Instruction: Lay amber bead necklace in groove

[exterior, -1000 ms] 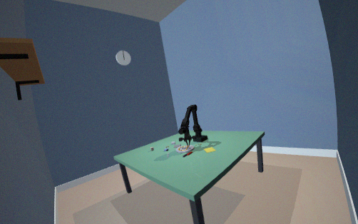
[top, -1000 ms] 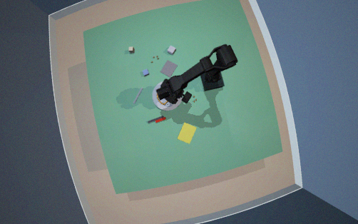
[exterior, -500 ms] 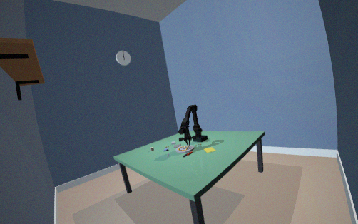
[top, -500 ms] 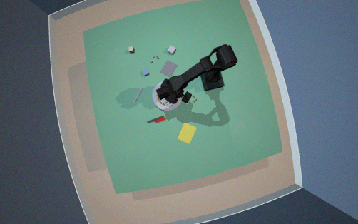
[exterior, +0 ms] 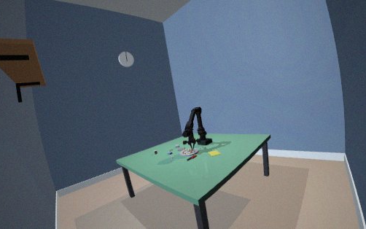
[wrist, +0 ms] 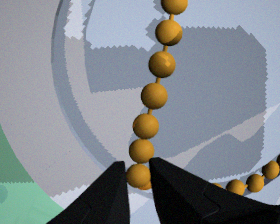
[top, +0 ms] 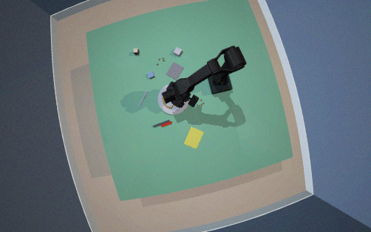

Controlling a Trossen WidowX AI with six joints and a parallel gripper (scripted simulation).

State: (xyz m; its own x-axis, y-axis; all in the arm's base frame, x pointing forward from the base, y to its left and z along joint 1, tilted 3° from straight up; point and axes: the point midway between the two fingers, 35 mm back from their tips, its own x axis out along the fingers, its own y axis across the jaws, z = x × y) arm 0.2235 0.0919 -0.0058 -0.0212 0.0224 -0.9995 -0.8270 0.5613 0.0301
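My gripper tip is now 6 cm short of the round grey bead board, 1 cm to the right of it and 1 cm above it. The rest, counted from my gripper tip: blue block (20 cm ahead, 15 cm to the right, 1 cm below); then red-handled tool (17 cm to the left, 12 cm ahead, 1 cm below); then grey plate (18 cm to the right, 4 cm ahead, 2 cm below).
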